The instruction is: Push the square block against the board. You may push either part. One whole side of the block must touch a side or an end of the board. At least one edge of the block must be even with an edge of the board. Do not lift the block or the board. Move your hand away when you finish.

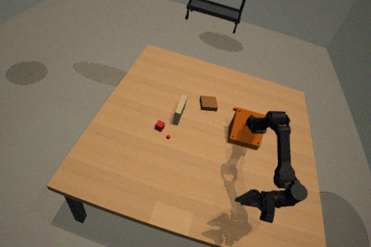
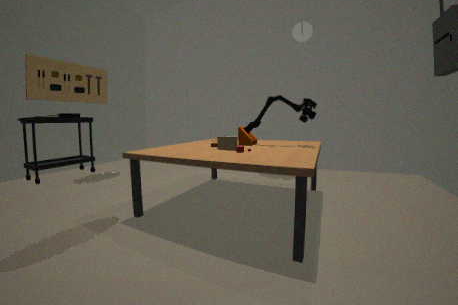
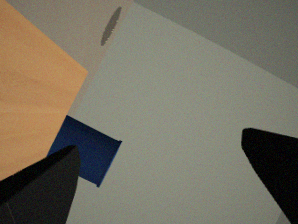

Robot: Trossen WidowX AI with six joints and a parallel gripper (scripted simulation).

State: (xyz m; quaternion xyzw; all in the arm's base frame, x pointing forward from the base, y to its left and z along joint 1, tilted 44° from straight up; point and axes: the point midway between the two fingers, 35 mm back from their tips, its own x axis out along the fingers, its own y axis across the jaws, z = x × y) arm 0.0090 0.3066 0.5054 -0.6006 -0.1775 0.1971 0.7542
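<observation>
My gripper tip is now 530 mm to the left of the pale wooden board, 400 mm short of it and 230 mm above it. Round my gripper tip: brown square block: 720 mm to the right, 270 mm ahead, 260 mm below.
</observation>
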